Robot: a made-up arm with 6 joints.
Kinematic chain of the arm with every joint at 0, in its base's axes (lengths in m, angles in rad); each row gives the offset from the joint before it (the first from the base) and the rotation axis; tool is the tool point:
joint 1: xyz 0 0 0.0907 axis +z
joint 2: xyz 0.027 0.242 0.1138 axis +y
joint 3: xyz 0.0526 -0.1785 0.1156 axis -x
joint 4: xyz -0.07 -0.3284 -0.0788 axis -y
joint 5: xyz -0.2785 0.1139 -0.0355 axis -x
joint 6: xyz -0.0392 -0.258 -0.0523 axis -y
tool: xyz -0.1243 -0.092 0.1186
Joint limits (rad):
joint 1: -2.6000..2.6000
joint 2: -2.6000..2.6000
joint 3: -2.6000..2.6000
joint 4: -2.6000..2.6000
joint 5: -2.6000..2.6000
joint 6: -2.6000..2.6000
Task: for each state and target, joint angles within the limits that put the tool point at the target. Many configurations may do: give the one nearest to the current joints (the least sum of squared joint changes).
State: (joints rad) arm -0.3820 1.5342 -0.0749 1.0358 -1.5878 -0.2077
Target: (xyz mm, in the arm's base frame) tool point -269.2 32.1 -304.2
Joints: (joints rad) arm -0.4019 1.0799 -0.2581 1.4487 -1.5758 -0.0928
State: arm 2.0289 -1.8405 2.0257 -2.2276 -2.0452 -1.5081
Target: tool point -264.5 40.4 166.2
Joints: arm 1.9042 -1.9049 2.2765 -2.4167 -2.5195 -1.6858
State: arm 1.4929 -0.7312 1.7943 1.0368 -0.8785 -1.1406
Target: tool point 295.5 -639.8 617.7
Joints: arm 1.8293 -0.9419 2.0296 0.9543 -0.6926 -0.4981
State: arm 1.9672 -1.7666 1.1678 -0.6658 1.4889 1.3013
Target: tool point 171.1 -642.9 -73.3
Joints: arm 2.1580 -1.7005 0.9774 -0.6742 1.4844 1.3381
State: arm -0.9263 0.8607 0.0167 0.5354 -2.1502 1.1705
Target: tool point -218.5 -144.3 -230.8
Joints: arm -0.5770 0.4043 0.5396 1.1029 -1.9458 1.2062
